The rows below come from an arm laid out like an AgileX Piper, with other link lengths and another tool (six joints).
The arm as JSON. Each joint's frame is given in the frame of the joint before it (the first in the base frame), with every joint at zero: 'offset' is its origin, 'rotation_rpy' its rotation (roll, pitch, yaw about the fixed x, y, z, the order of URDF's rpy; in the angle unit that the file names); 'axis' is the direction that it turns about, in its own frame. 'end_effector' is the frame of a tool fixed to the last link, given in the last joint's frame.
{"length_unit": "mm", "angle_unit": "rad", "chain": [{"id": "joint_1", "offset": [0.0, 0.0, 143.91], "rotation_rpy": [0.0, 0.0, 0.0], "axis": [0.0, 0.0, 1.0]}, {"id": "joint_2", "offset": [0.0, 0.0, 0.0], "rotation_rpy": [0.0, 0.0, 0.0], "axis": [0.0, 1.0, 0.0]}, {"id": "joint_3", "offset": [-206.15, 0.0, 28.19], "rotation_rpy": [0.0, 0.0, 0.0], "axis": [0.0, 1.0, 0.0]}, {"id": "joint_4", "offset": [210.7, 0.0, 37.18], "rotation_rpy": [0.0, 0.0, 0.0], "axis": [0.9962, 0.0, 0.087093]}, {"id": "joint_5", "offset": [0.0, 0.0, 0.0], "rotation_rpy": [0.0, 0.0, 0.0], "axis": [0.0, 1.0, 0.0]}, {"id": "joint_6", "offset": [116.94, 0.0, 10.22], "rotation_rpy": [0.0, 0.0, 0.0], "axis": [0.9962, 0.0, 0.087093]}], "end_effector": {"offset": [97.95, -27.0, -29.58], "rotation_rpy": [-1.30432, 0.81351, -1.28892]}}
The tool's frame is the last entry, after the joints.
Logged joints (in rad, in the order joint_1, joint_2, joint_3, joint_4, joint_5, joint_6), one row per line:
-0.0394 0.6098 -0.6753 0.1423 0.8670 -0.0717
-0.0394 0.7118 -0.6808 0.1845 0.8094 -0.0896
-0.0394 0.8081 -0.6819 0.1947 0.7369 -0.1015
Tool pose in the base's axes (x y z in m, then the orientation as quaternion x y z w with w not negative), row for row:
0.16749 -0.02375 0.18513 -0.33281 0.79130 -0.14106 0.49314
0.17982 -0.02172 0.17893 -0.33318 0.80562 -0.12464 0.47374
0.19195 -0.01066 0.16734 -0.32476 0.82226 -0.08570 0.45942
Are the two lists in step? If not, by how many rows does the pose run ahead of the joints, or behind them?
The pose runs 2 rows behind the joints: the pose in row i belongs to the joints in row i - 2.
